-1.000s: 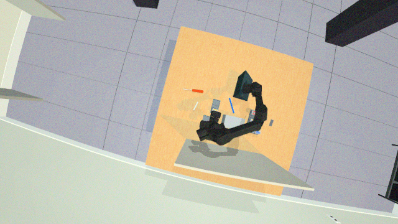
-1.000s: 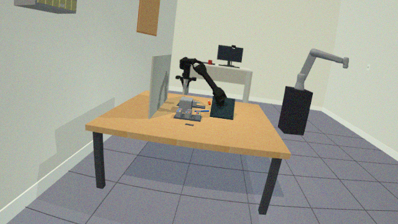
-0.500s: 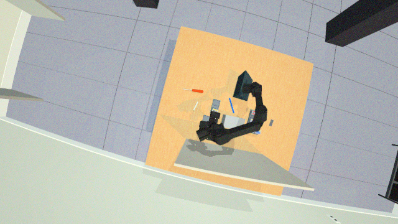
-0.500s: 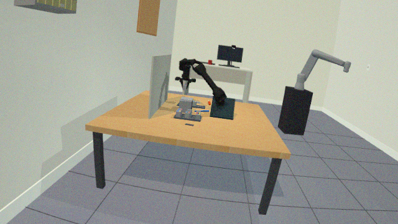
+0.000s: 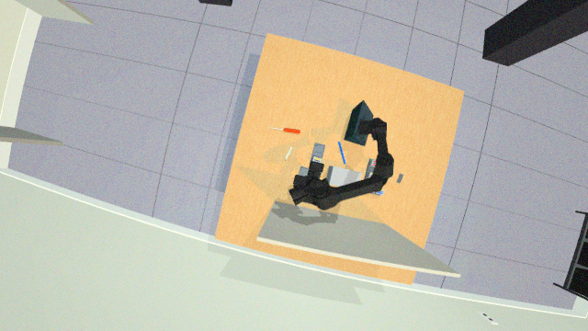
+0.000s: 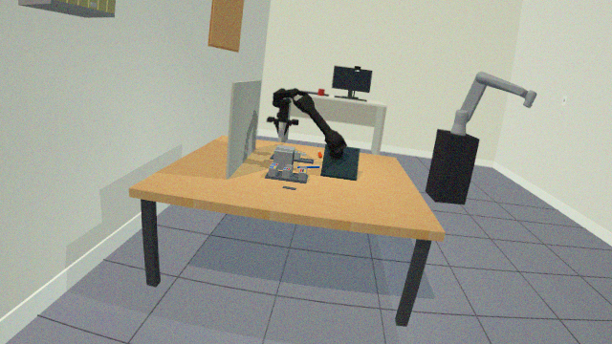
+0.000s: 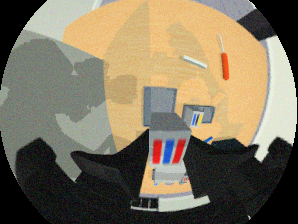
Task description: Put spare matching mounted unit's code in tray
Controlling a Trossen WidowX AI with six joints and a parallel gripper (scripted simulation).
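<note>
The grey tray is 14 cm below my gripper tip. From my gripper tip the other things lie so: blue pen: 18 cm behind, 17 cm to the left, 13 cm below; mounted unit: 20 cm to the left, 9 cm below, 4 cm behind; upright grey panel: 19 cm ahead, 18 cm to the left, 9 cm above.
</note>
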